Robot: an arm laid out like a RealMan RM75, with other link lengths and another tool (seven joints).
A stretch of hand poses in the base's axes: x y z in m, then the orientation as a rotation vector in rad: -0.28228 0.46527 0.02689 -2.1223 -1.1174 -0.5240; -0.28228 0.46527 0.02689 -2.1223 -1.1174 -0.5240; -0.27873 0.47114 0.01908 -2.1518 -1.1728 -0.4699; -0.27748 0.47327 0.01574 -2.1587 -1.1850 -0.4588; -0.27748 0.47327 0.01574 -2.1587 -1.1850 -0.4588; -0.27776 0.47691 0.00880 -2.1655 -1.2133 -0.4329; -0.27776 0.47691 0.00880 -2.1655 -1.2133 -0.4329; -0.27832 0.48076 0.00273 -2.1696 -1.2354 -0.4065; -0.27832 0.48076 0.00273 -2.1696 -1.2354 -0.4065; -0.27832 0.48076 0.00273 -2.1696 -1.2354 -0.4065; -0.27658 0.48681 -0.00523 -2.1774 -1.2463 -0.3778; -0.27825 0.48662 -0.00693 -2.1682 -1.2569 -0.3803
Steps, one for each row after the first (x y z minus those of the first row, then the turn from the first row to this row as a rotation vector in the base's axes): 0.00000 0.00000 0.00000 0.0000 0.0000 0.0000; 0.00355 0.00587 -0.00781 -0.0595 0.0102 0.0321; 0.00480 0.00800 -0.01115 -0.0729 0.0116 0.0386; 0.00480 0.00800 -0.01115 -0.0729 0.0116 0.0386; 0.00452 0.01164 -0.01809 -0.0968 0.0163 0.0579; 0.00452 0.01164 -0.01809 -0.0968 0.0163 0.0579; 0.00396 0.01549 -0.02416 -0.1160 0.0241 0.0751; 0.00396 0.01549 -0.02416 -0.1160 0.0241 0.0751; 0.00396 0.01549 -0.02416 -0.1160 0.0241 0.0751; 0.00570 0.02154 -0.03212 -0.1337 0.0374 0.0852; 0.00403 0.02135 -0.03382 -0.1307 0.0326 0.0945
